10 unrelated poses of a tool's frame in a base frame.
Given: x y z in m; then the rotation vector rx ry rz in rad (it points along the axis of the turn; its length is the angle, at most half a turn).
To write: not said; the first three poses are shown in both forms.
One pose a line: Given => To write
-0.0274 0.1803 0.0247 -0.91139 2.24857 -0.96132 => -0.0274 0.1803 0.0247 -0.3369 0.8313 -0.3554 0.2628
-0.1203 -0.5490 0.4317 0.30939 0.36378 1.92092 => -0.1203 -0.5490 0.4317 0.1306 0.1536 0.8112 0.5489
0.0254 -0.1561 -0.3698 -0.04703 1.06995 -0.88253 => 0.0254 -0.1561 -0.3698 -0.0217 0.4931 -0.4067 0.7688
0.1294 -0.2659 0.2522 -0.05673 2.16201 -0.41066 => 0.1294 -0.2659 0.2522 -0.0230 0.8756 -0.1663 0.4530
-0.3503 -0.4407 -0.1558 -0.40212 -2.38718 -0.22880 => -0.3503 -0.4407 -0.1558 -0.1551 -0.9205 -0.0882 0.3476
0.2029 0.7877 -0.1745 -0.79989 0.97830 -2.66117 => 0.2029 0.7877 -0.1745 -0.2702 0.3305 -0.8990 0.0977
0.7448 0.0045 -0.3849 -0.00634 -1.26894 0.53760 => 0.7448 0.0045 -0.3849 -0.0029 -0.5854 0.2480 0.7718
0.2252 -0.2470 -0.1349 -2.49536 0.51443 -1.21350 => 0.2252 -0.2470 -0.1349 -0.8730 0.1800 -0.4245 0.1591
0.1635 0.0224 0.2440 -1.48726 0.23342 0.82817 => 0.1635 0.0224 0.2440 -0.6555 0.1029 0.3650 0.6531
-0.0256 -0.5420 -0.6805 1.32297 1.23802 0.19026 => -0.0256 -0.5420 -0.6805 0.5737 0.5369 0.0825 0.6130
